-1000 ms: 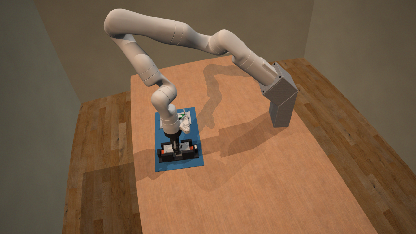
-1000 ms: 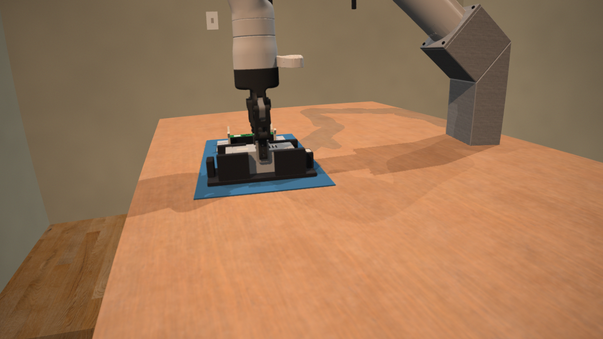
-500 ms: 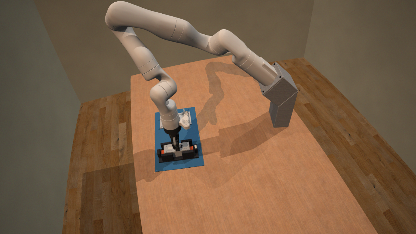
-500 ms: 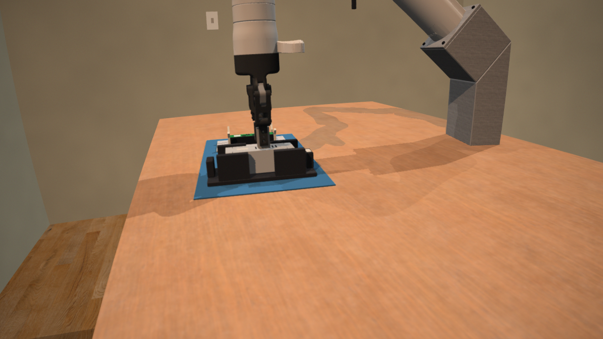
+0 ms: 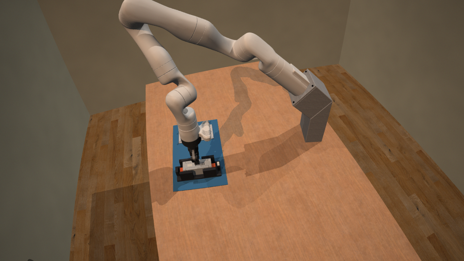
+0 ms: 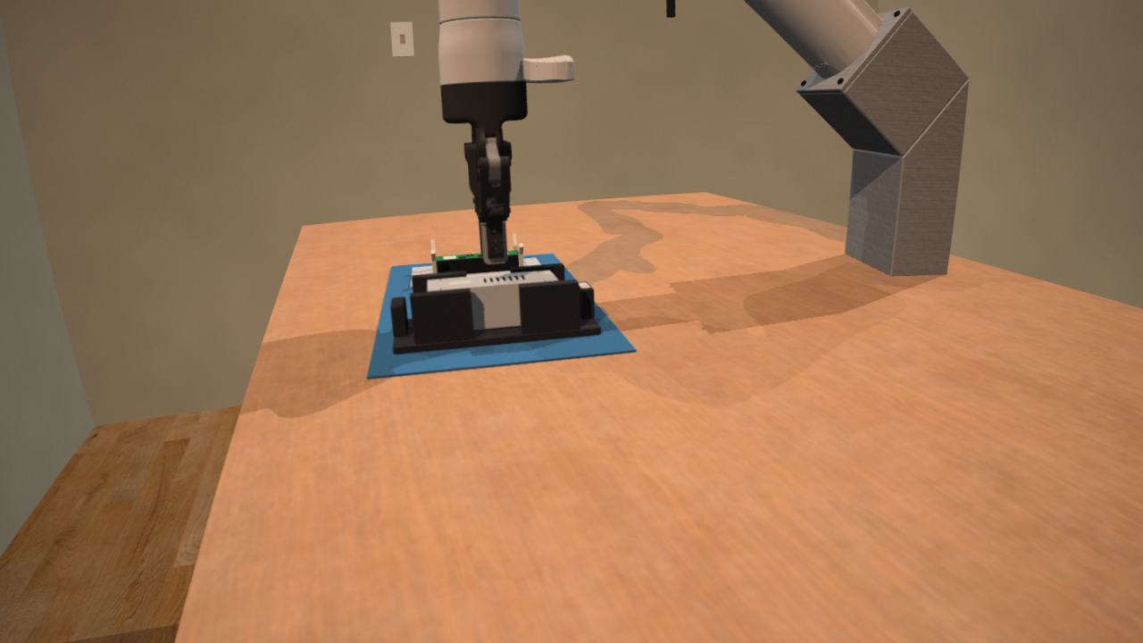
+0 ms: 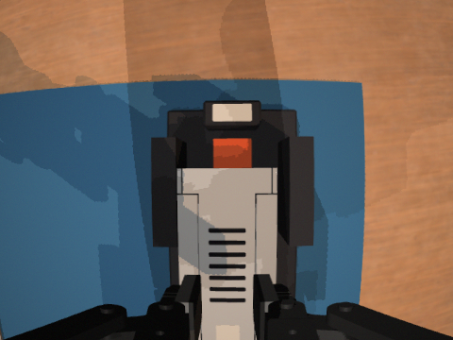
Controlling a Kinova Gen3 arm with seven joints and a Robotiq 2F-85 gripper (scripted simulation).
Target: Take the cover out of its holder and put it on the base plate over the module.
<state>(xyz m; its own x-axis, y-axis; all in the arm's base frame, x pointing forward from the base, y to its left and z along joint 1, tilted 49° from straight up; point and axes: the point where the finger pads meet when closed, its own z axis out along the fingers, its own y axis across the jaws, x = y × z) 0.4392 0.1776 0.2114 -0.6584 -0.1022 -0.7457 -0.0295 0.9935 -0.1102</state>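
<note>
My hand is 6 cm above the light grey cover.
</note>
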